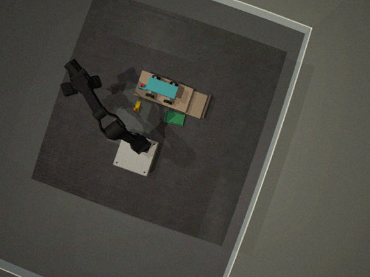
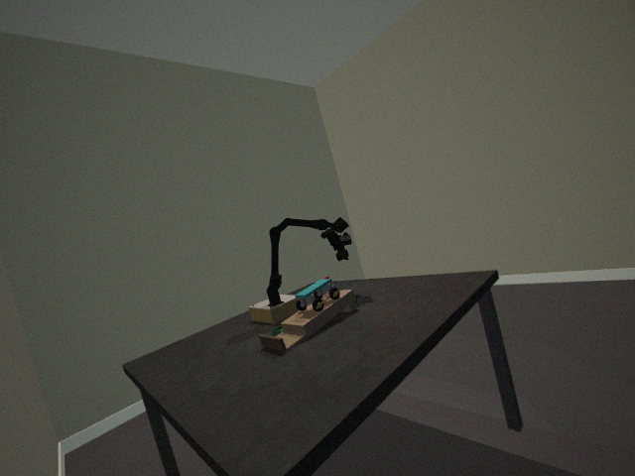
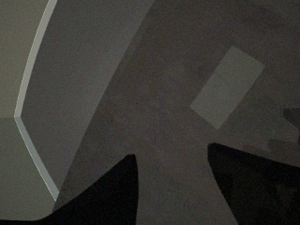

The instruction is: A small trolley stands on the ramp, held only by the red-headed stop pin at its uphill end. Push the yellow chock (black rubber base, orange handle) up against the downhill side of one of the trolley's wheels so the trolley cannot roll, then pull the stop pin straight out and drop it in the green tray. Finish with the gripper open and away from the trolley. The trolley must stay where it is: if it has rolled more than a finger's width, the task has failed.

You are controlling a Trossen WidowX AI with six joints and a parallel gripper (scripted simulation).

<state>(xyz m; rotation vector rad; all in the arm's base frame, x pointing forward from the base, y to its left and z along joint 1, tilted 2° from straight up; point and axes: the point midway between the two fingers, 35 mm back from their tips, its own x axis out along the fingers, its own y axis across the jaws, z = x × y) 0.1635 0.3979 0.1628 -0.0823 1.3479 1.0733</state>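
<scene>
The yellow chock lies 28 cm to the right of my gripper tip, 18 cm below it and 4 cm ahead of it. Also, from my gripper tip: red-headed stop pin 29 cm to the right, 15 cm ahead, 7 cm below; then teal trolley 40 cm to the right, 17 cm ahead, 8 cm below; then raised end wall 66 cm to the right, 19 cm ahead, 17 cm below.
</scene>
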